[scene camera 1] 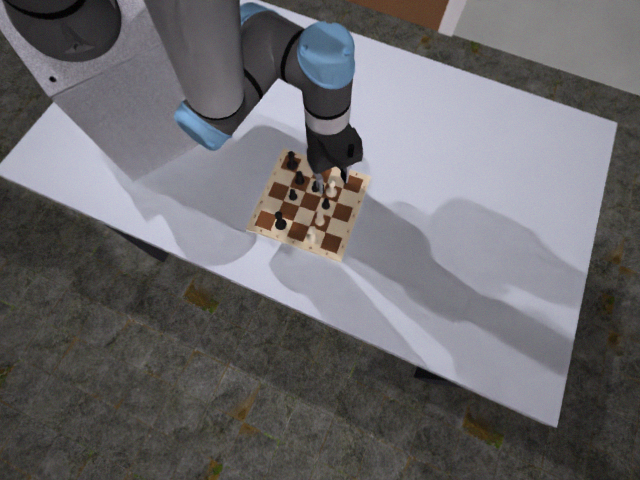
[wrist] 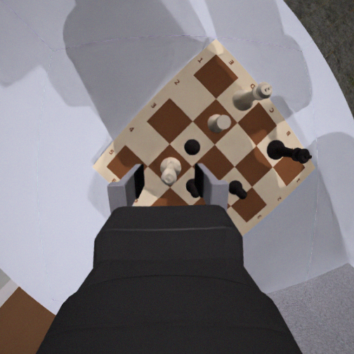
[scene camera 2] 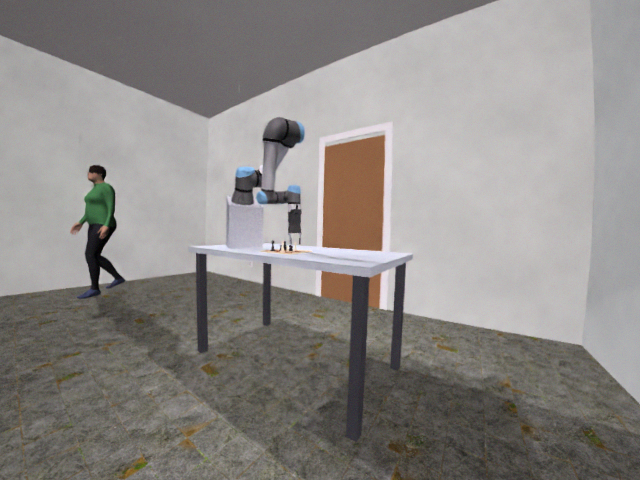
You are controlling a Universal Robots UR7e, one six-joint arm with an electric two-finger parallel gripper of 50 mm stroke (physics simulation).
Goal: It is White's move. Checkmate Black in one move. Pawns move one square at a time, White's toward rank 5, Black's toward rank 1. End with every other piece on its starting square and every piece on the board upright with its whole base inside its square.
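Frame: origin at the arm's base, x ahead, y left, z up, level; centimetres.
Where they show: gripper, fingertip midpoint: [scene camera 1: 332,184] [scene camera 2: 295,244]; arm's base at its link origin: [scene camera 1: 68,13] [scene camera 2: 242,201].
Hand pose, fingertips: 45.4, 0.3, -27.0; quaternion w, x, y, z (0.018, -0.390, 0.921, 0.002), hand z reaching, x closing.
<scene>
Things, the pixels of their top centre, and the offset from my fingertips, as dx, dy, dz. Level surfaces: height alone.
- chessboard at its top centre: [scene camera 1: 310,201] [scene camera 2: 286,250] -3.7, -3.7, -4.0
- white pawn at its top centre: [scene camera 1: 319,215] -0.1, -7.5, -0.7
- tall white piece at its top centre: [scene camera 1: 312,227] -0.2, -11.7, +2.4
- tall black piece at its top centre: [scene camera 1: 278,212] -7.9, -11.2, +2.4
- B4 at its top centre: [scene camera 1: 299,173] -7.8, +0.3, -0.7
- A5 at its top centre: [scene camera 1: 290,152] -11.0, +3.5, +1.3
- white table at its surface level: dz -4.6
My gripper [scene camera 1: 332,184] [scene camera 2: 294,242] [wrist: 169,173] is open and empty, pointing down over the chessboard [scene camera 1: 353,215] [wrist: 215,46]. In the wrist view a white piece [scene camera 1: 331,189] [wrist: 170,170] on D4 shows between its fingers; exact fingertip height is unclear. A black piece [scene camera 1: 314,186] [wrist: 192,187] on C4 is close to one finger. A black pawn [scene camera 1: 325,203] [wrist: 192,147] stands on D3, a white pawn [scene camera 1: 320,220] [wrist: 219,123] on D2, and a tall white piece [scene camera 1: 311,236] [wrist: 245,100] on D1. The gripper body hides part of the board in the wrist view.
A tall black piece [scene camera 1: 280,222] [wrist: 276,149] stands on B1 and a black pawn [scene camera 1: 293,194] [wrist: 237,189] on B3. Other black pieces stand on B4 [scene camera 1: 299,178] and A5 [scene camera 1: 291,162]. The white table [scene camera 1: 491,155] [scene camera 2: 341,255] carries the board and arm pedestal.
</scene>
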